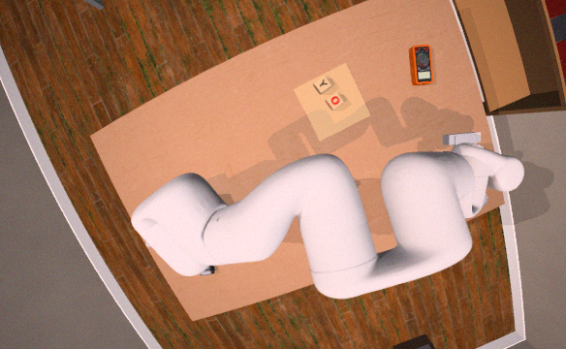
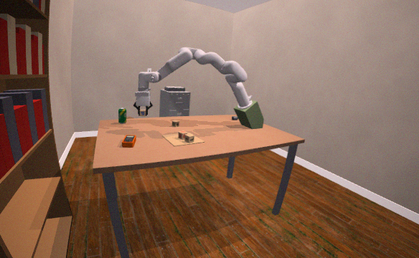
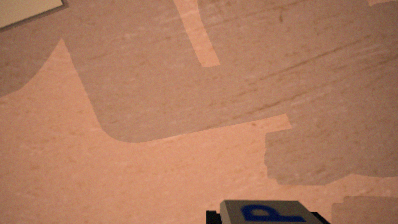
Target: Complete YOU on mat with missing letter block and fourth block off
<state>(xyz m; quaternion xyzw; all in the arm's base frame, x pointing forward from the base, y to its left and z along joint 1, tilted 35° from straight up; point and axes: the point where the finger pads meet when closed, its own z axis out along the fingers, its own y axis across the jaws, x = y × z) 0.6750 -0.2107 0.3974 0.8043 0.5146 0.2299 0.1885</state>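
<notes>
Now: hand 15 cm past the tan mat, 31 cm to the right of it and 11 cm above it. Round my hand: orange multimeter: 17 cm ahead, 26 cm to the left, 10 cm below; then green soda can: 10 cm ahead, 22 cm to the right, 5 cm below.
</notes>
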